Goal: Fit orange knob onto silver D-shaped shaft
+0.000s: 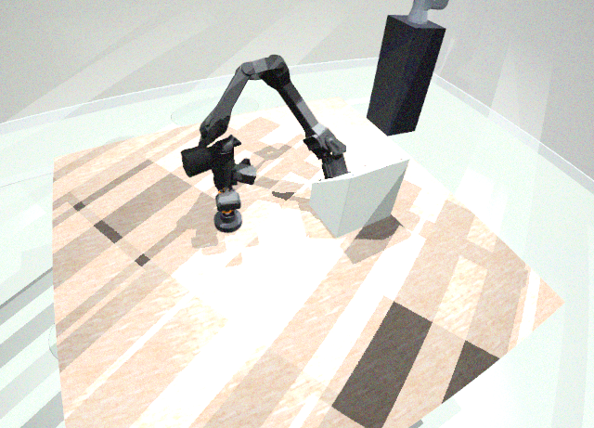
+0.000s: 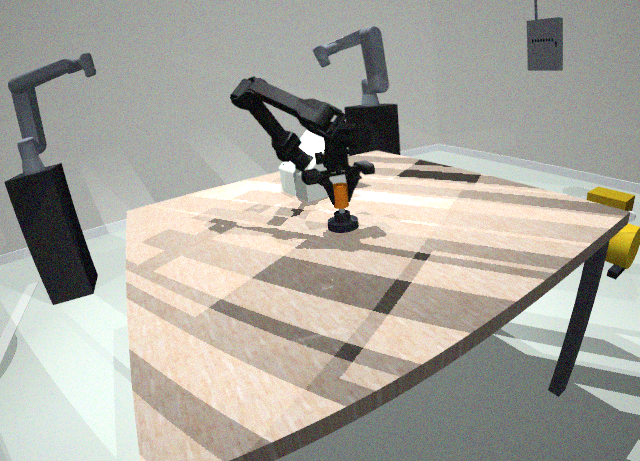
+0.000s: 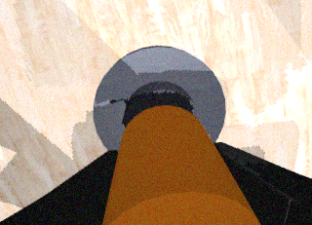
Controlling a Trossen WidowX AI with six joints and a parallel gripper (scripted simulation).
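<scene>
The orange knob is 30 mm above my gripper tip. Round my gripper tip: round pedestal (40 mm below).
</scene>
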